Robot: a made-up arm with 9 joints. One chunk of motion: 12 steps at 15 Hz.
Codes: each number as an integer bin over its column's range. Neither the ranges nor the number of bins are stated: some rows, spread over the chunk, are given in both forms.
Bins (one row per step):
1: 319 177 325 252 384 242 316 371 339
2: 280 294 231 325 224 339 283 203 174
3: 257 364 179 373 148 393 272 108 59
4: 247 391 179 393 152 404 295 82 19
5: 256 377 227 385 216 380 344 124 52
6: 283 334 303 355 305 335 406 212 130
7: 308 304 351 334 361 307 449 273 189
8: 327 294 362 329 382 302 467 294 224
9: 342 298 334 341 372 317 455 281 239
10: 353 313 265 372 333 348 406 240 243
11: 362 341 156 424 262 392 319 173 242
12: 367 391 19 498 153 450 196 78 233
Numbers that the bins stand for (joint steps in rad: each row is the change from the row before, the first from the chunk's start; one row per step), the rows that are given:
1: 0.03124 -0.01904 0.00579 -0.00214 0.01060 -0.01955 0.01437 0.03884 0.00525
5: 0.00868 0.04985 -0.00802 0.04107 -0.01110 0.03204 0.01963 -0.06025 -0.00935
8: 0.03411 0.02126 0.01101 0.02288 0.01034 0.00288 0.04273 0.00795 -0.00060
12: 0.04843 0.05467 -0.03732 0.07778 -0.01924 0.05820 -0.00818 -0.07871 -0.00014
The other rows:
2: 0.01727 0.02126 -0.00745 0.02158 -0.01007 0.01671 0.00817 -0.02856 -0.00315
3: 0.00904 0.04537 -0.01478 0.03717 -0.01988 0.03689 0.00610 -0.06667 -0.00900
4: 0.00546 0.05467 -0.01478 0.04367 -0.01937 0.04101 0.01042 -0.07710 -0.01103
6: 0.01835 0.03504 0.00269 0.03132 0.00039 0.01522 0.03127 -0.02495 -0.00539
7: 0.02730 0.02470 0.00946 0.02450 0.00763 0.00475 0.03935 -0.00048 -0.00238
9: 0.03948 0.02264 0.00706 0.02677 0.00905 0.00849 0.04048 0.00273 0.00016
10: 0.04342 0.02780 -0.00266 0.03685 0.00401 0.02007 0.03127 -0.01372 0.00036
11: 0.04664 0.03745 -0.01802 0.05374 -0.00516 0.03652 0.01493 -0.04060 0.00031

